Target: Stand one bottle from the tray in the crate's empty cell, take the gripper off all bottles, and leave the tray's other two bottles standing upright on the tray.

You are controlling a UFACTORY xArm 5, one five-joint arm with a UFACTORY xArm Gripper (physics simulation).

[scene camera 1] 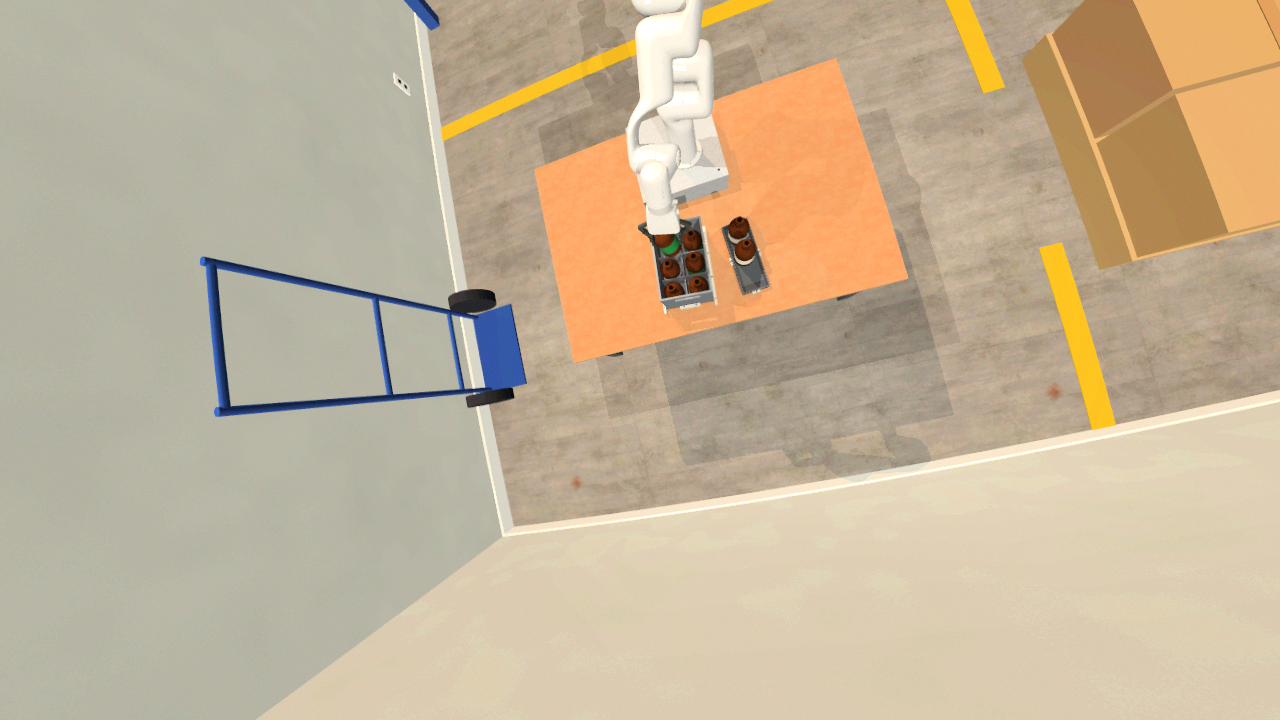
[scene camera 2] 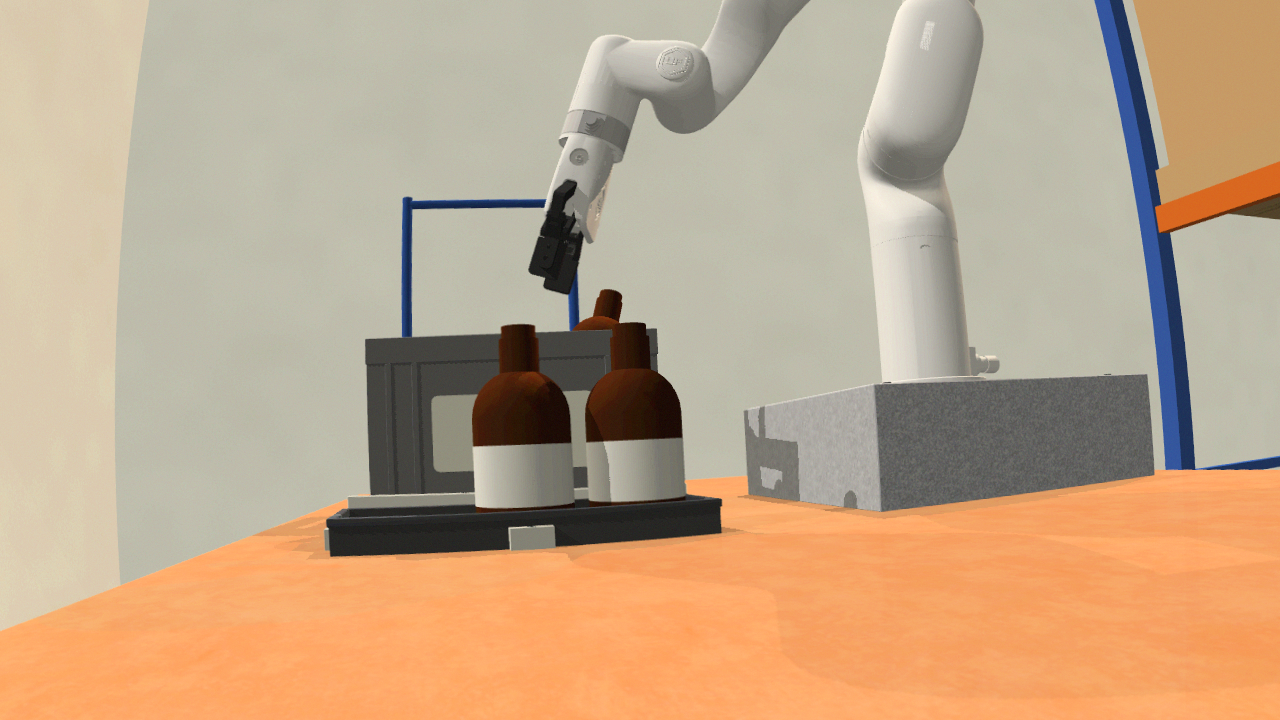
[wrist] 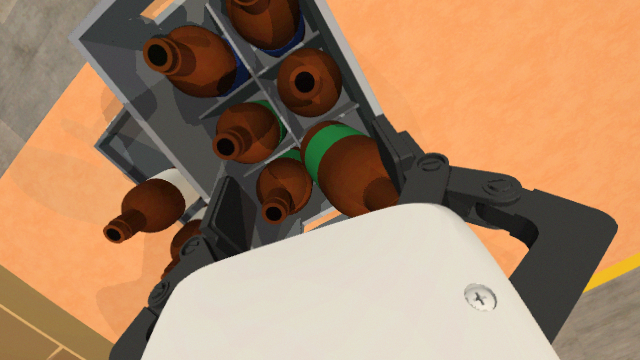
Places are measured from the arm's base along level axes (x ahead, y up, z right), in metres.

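Where they show: gripper, fingertip midpoint: (scene camera 1: 667, 242) (scene camera 2: 549, 284) (wrist: 306, 166); arm's base, origin of the base link: (scene camera 1: 684, 153) (scene camera 2: 927, 391).
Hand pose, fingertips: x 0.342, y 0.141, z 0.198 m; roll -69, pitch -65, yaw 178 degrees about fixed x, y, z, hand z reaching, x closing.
Each offset is from my fingertips to the top centre of the thing. Level surfaces: height alone.
A green-labelled brown bottle @[dz +0.004, dx -0.054, dy -0.002 m] (scene camera 1: 666, 240) (scene camera 2: 607, 306) (wrist: 350, 170) leans over in the crate's @[dz -0.018, dx +0.046, dy -0.069 m] (scene camera 1: 689, 302) (scene camera 2: 393, 429) (wrist: 348, 55) corner nearest the arm base; its neck sticks above the rim. Whether its base rests on the cell floor is hidden. Other brown bottles @[dz -0.038, dx +0.145, dy -0.081 m] (wrist: 200, 60) fill the neighbouring cells. Two white-labelled bottles @[dz -0.256, dx +0.011, dy -0.084 m] (scene camera 1: 738, 229) @[dz -0.244, dx +0.095, dy -0.084 m] (scene camera 2: 521, 420) (wrist: 152, 205) stand upright on the tray @[dz -0.245, dx +0.099, dy -0.219 m] (scene camera 1: 753, 275) (scene camera 2: 429, 535). My gripper (scene camera 1: 665, 231) (scene camera 2: 553, 279) (wrist: 306, 166) is open above the leaning bottle, with nothing held; its right finger overlaps that bottle in the wrist view, contact unclear.
The arm's grey base block (scene camera 1: 707, 185) (scene camera 2: 1011, 438) stands on the orange table @[dy -0.244 m] (scene camera 1: 814, 205) (scene camera 2: 895, 608) behind the crate and tray. The tray lies alongside the crate. A blue hand truck (scene camera 1: 383, 344) is off the table's left side, and large tan boxes (scene camera 1: 1060, 152) stand at the right.
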